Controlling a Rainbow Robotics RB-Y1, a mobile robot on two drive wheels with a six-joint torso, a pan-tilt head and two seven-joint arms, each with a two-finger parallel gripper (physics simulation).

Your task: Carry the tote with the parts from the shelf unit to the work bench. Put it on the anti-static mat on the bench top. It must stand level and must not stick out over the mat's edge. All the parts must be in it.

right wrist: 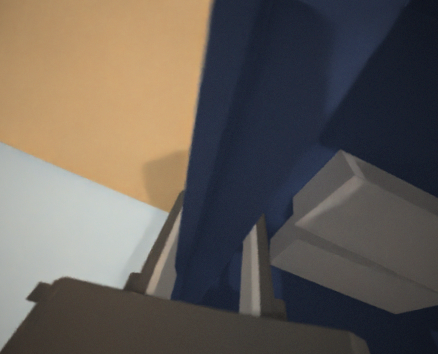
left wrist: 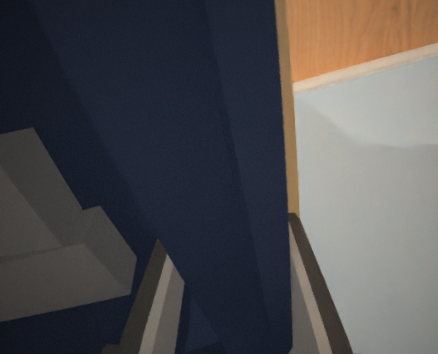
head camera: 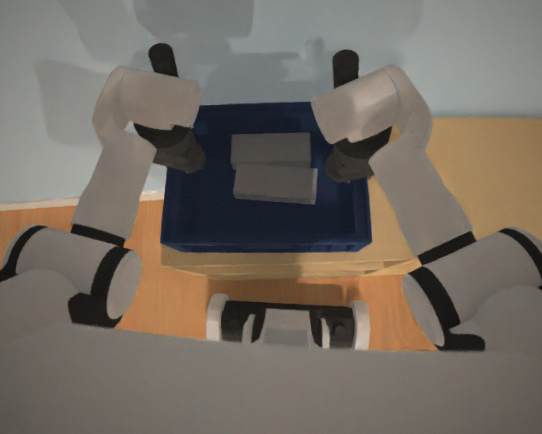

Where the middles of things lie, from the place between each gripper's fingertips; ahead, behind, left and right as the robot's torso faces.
Scene:
The dark blue tote [head camera: 200, 214] is 20 mm behind my left hand, 190 mm to the right of it and 30 mm below it.
My right hand is 10 mm past the dark blue tote, 190 mm to the right of it and 30 mm above it.

